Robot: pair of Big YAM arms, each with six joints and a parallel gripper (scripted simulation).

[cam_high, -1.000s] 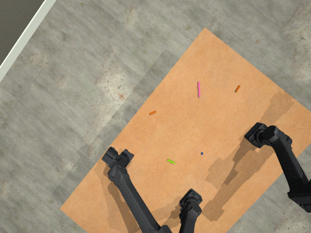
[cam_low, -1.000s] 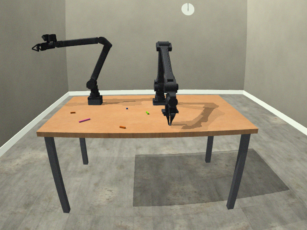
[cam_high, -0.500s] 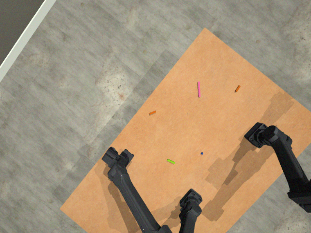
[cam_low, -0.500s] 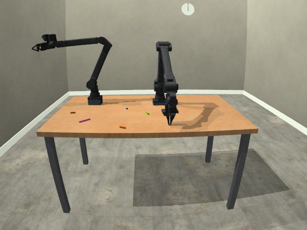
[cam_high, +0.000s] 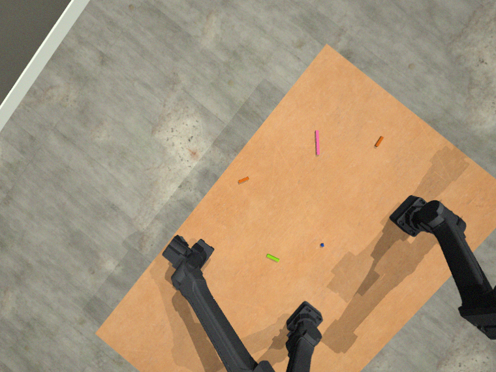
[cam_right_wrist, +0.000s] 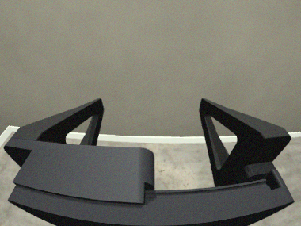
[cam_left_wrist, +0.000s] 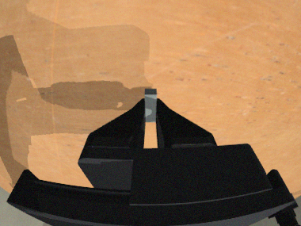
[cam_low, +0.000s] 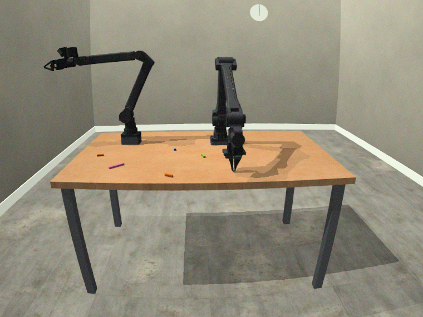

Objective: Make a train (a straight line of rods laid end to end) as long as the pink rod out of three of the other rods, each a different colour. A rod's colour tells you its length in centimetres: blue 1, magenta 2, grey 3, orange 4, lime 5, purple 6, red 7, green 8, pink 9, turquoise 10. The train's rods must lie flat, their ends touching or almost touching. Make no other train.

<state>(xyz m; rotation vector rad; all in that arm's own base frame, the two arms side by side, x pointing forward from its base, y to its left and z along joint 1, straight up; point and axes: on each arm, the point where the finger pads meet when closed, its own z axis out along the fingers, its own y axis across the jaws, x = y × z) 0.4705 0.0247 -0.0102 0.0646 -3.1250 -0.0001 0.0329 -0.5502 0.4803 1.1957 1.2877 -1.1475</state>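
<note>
Right now my left hand is 320 mm to the left of the blue rod, 320 mm past it and 10 mm above it. Also, from my left hand: pink rod (590 mm to the right, 40 mm behind, 10 mm below); then lime rod (220 mm behind, 150 mm to the right, 10 mm below); then grey rod (right at my left hand).
</note>
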